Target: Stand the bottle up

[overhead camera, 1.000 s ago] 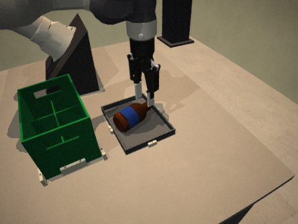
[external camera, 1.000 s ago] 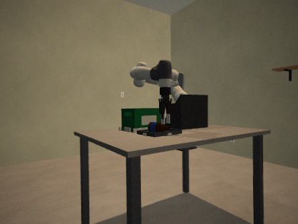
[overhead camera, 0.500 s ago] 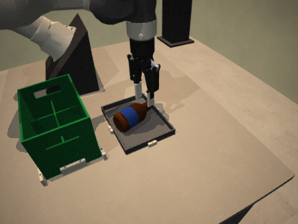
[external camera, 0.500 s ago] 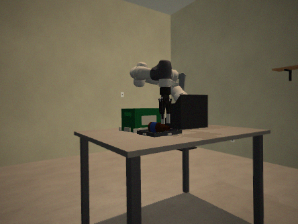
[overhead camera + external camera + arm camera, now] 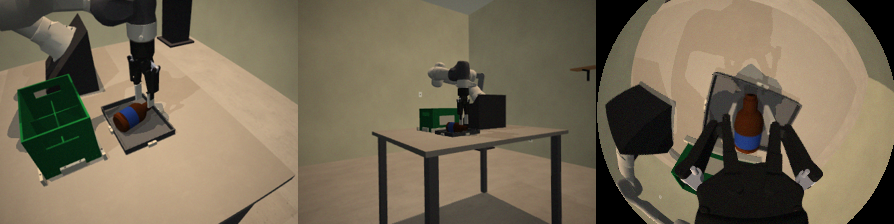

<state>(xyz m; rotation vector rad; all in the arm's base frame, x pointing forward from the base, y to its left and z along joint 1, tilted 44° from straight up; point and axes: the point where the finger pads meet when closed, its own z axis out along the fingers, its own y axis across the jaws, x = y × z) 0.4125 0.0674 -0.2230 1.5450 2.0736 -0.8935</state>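
The bottle lies 6 cm below my hand, 5 cm to the right of it and 2 cm ahead of it. Round my hand: green crate: 31 cm to the right, 2 cm behind, 1 cm below; dark tray: 8 cm below, 5 cm to the right, 2 cm ahead.
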